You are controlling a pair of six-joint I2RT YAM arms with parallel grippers.
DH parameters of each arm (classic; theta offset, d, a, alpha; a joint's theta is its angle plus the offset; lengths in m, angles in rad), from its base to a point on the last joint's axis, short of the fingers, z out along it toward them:
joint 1: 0 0.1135 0.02 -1.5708
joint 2: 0 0 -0.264 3.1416
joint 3: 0.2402 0 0.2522 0
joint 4: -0.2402 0 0.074 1.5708
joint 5: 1.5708 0 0 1.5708
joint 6: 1.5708 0.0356 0 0
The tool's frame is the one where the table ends.
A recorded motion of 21 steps. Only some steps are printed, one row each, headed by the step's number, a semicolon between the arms.
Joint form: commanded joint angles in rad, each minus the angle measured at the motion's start. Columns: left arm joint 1, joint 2, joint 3, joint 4, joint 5, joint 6; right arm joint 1, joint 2, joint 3, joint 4, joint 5, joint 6.
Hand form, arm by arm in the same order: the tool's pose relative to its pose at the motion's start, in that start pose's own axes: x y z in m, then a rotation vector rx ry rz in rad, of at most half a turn. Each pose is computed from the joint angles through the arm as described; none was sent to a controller.
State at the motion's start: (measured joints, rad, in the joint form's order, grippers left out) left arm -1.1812 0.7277 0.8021 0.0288 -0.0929 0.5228; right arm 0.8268 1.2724 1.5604 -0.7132 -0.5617 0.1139
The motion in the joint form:
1: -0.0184 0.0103 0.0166 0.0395 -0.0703 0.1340; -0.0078 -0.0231 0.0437 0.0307 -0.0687 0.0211
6: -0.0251 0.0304 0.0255 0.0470 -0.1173 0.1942; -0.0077 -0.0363 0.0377 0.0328 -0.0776 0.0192
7: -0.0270 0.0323 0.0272 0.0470 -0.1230 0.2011; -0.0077 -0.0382 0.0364 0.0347 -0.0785 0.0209
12: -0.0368 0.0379 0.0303 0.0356 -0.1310 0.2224; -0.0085 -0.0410 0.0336 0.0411 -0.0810 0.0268
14: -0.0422 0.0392 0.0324 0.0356 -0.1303 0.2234; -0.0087 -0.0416 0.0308 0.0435 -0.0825 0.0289
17: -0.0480 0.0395 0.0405 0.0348 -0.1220 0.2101; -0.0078 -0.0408 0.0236 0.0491 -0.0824 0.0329
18: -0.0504 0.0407 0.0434 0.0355 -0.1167 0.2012; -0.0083 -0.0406 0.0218 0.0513 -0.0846 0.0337
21: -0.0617 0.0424 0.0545 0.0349 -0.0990 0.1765; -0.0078 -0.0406 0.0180 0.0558 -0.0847 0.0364
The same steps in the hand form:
1: -0.0076 0.0035 0.0013 -0.0684 -0.0086 0.1258; -0.0139 0.0126 -0.0171 -0.0711 -0.0740 -0.0313
6: -0.0079 0.0036 0.0056 -0.0992 0.0202 0.1846; -0.0131 0.0151 -0.0206 -0.0809 -0.0804 -0.0389
7: -0.0082 0.0036 0.0060 -0.1021 0.0230 0.1912; -0.0131 0.0154 -0.0211 -0.0821 -0.0822 -0.0386
12: -0.0080 0.0016 0.0071 -0.0922 0.0343 0.2136; -0.0132 0.0157 -0.0217 -0.0847 -0.0870 -0.0363
14: -0.0090 0.0010 0.0072 -0.0877 0.0302 0.2138; -0.0128 0.0155 -0.0214 -0.0861 -0.0869 -0.0343
17: -0.0120 0.0013 0.0068 -0.0805 0.0158 0.1988; -0.0118 0.0145 -0.0197 -0.0867 -0.0845 -0.0292
18: -0.0131 0.0012 0.0069 -0.0757 0.0090 0.1893; -0.0116 0.0142 -0.0194 -0.0885 -0.0845 -0.0285
21: -0.0174 0.0007 0.0065 -0.0570 -0.0155 0.1621; -0.0112 0.0138 -0.0186 -0.0893 -0.0847 -0.0263

